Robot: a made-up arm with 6 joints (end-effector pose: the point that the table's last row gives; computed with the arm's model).
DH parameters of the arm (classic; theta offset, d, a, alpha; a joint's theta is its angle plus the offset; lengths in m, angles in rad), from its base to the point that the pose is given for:
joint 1: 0 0.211 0 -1.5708
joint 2: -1.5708 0 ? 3.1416
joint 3: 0 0 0 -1.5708
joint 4: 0 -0.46 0 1.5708
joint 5: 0 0.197 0 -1.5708
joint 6: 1.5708 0 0 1.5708
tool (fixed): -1.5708 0 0 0
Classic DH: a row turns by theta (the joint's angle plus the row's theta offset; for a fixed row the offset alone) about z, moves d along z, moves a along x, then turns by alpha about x.
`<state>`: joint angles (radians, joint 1 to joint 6).
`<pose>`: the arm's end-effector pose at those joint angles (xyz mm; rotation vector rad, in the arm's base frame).
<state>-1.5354 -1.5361 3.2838 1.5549 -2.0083 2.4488</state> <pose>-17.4 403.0 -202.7 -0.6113 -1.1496 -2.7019</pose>
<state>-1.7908 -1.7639 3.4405 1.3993 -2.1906 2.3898</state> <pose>21.4 249.9 -227.3 1.0716 1.4376 2.2610</pose>
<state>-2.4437 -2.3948 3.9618 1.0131 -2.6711 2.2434</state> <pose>-71.3 76.3 -64.8 1.5788 1.2190 0.4164</pose>
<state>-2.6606 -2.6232 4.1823 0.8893 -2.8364 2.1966</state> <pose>-58.1 109.7 9.4 1.5535 1.1093 -0.1681</pose>
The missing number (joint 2, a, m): 0.649
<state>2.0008 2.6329 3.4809 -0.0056 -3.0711 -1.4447</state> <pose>-79.9 646.8 -11.6 -0.9208 1.3711 -0.0864</pose>
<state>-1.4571 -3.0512 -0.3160 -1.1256 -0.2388 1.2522</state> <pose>-130.9 398.6 -90.2 -2.0920 -1.8242 -0.5480</pose>
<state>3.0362 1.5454 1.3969 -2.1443 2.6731 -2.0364</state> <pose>-1084.5 7.2 -4.2 2.9763 0.4385 -0.1399</pose>
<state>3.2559 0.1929 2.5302 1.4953 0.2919 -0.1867</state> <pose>332.3 53.1 1043.1 1.8835 -0.7053 0.5975</pose>
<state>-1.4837 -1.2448 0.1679 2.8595 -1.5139 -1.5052</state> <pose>136.6 610.8 881.7 1.1280 1.3012 1.6800</pose>
